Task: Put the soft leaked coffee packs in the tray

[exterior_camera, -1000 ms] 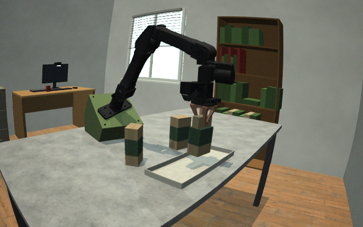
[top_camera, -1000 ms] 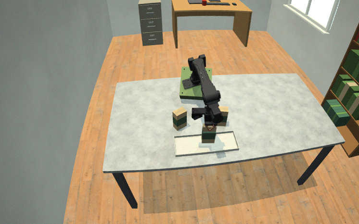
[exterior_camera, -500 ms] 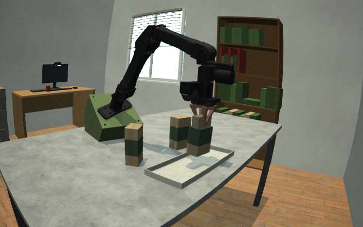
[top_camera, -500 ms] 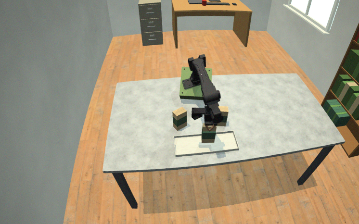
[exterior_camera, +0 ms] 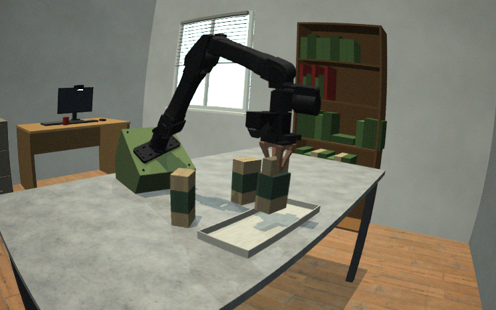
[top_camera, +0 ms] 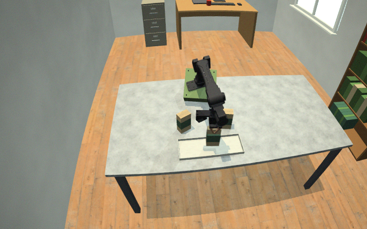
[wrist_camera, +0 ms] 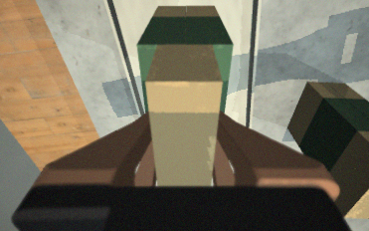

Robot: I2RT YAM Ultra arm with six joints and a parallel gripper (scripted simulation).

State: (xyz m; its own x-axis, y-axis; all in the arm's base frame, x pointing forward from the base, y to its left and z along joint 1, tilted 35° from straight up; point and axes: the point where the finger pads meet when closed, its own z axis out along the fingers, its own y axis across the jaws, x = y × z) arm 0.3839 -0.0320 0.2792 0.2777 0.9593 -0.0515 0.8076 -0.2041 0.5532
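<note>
Now: the shallow tray 1 cm behind my hand and 16 cm below it.
</note>
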